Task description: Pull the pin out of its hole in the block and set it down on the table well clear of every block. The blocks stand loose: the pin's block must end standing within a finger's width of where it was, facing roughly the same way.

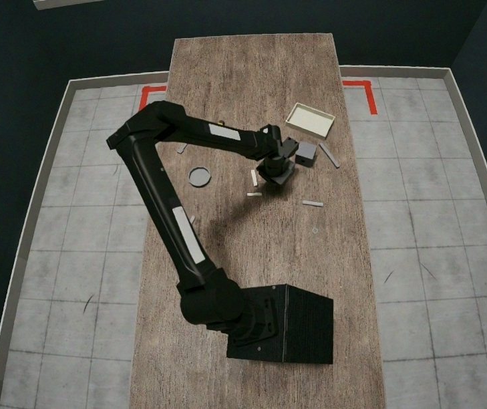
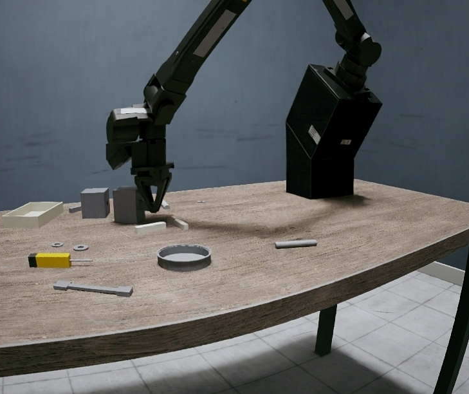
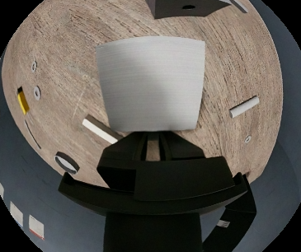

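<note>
My gripper is now 20 mm to the left of the grey pin, 20 mm short of it and 10 mm below it. Round my hand: grey ring dish: 260 mm to the left, 80 mm ahead, 20 mm below; then darker grey block: 130 mm to the right, 90 mm ahead; then light grey block: 40 mm to the right, 40 mm ahead, 10 mm above.
</note>
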